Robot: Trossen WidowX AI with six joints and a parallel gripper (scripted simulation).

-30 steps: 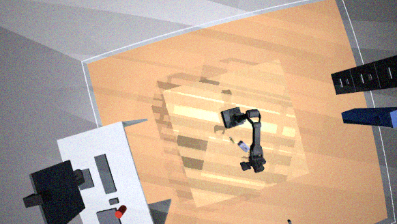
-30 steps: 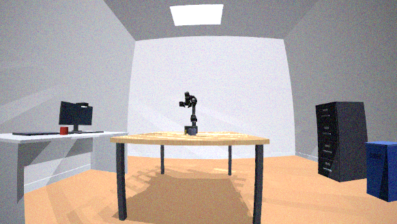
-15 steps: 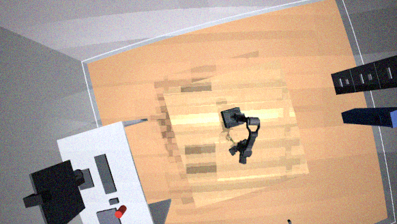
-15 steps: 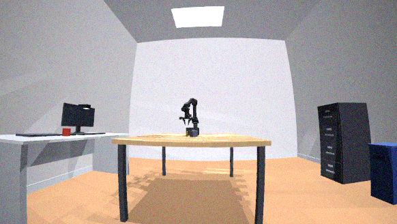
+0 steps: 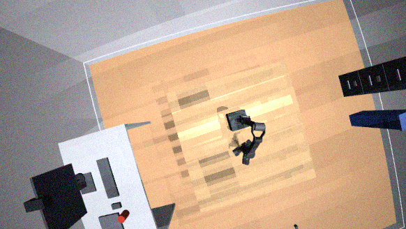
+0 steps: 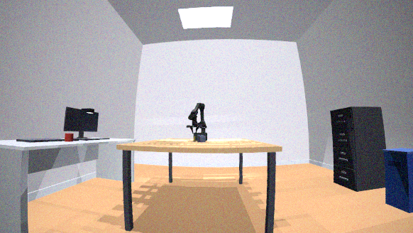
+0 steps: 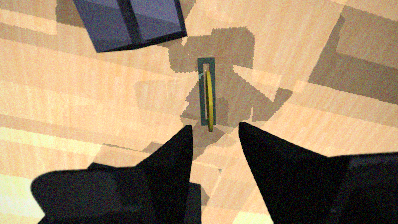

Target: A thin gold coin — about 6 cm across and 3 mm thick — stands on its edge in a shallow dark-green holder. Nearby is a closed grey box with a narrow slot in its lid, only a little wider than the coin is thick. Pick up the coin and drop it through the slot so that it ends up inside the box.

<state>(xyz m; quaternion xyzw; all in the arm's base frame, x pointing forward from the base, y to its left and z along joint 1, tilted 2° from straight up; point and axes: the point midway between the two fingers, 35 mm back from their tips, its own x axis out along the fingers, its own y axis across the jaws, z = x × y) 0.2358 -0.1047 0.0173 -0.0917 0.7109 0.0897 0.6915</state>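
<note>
The gold coin lies 6 cm below my gripper tip.
</note>
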